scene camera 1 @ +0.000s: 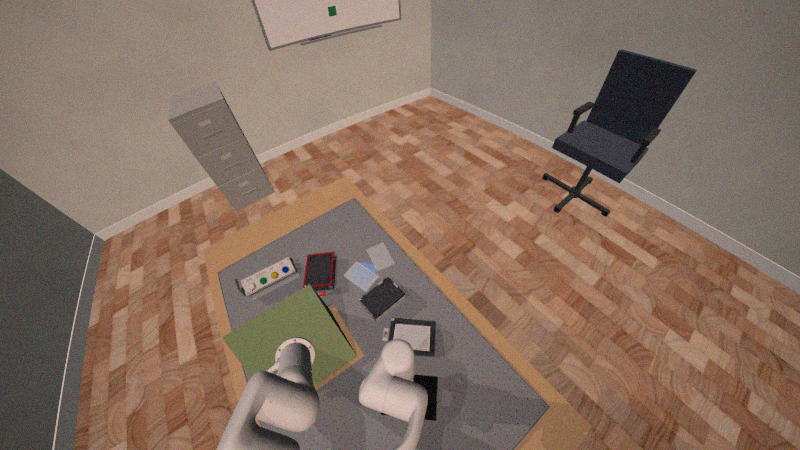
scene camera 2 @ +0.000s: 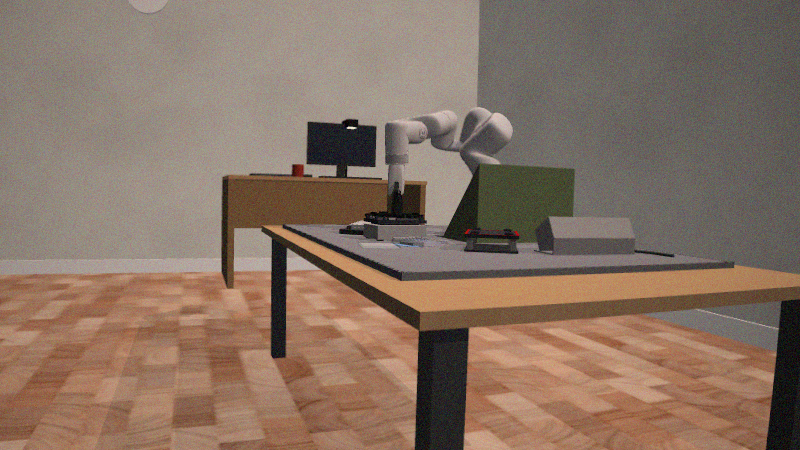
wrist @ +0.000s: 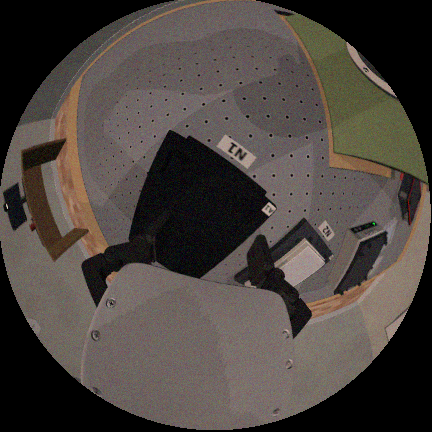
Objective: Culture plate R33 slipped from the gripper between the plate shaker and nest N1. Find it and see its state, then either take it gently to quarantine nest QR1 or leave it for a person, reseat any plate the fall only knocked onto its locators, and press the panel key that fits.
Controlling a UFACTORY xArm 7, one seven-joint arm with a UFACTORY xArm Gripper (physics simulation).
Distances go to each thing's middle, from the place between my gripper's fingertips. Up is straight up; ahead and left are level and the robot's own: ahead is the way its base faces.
I see my gripper 120 mm short of the nest N2 [wrist: 302, 229], 110 mm to the right of it and 50 mm above it. From my hand the other things lie so: shaker [scene camera 2: 381, 229] 290 mm to the left, 110 mm ahead, 30 mm below.
